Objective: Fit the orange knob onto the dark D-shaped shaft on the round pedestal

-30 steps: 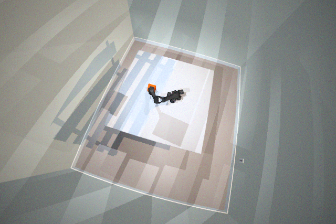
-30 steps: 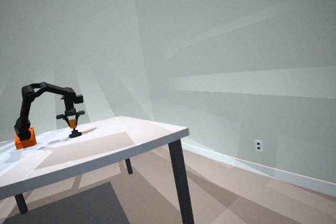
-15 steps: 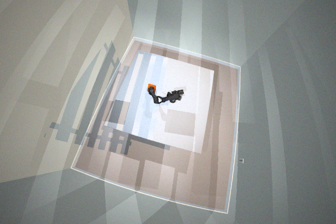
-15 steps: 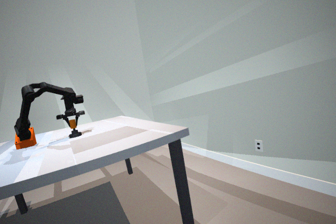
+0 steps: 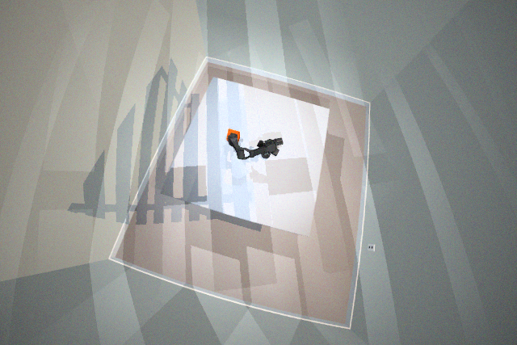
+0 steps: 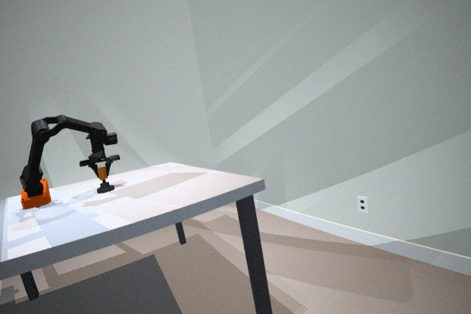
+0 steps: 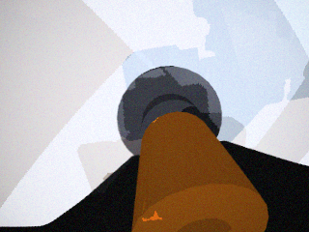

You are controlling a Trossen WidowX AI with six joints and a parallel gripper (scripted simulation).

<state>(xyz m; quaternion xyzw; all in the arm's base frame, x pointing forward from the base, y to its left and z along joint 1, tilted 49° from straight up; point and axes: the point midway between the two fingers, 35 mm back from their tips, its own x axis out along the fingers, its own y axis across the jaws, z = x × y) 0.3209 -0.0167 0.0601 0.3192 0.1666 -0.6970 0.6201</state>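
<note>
Now: gripper tip 20 mm below the orange knob. From my gripper tip the other things lie so: dark round pedestal 40 mm below.
</note>
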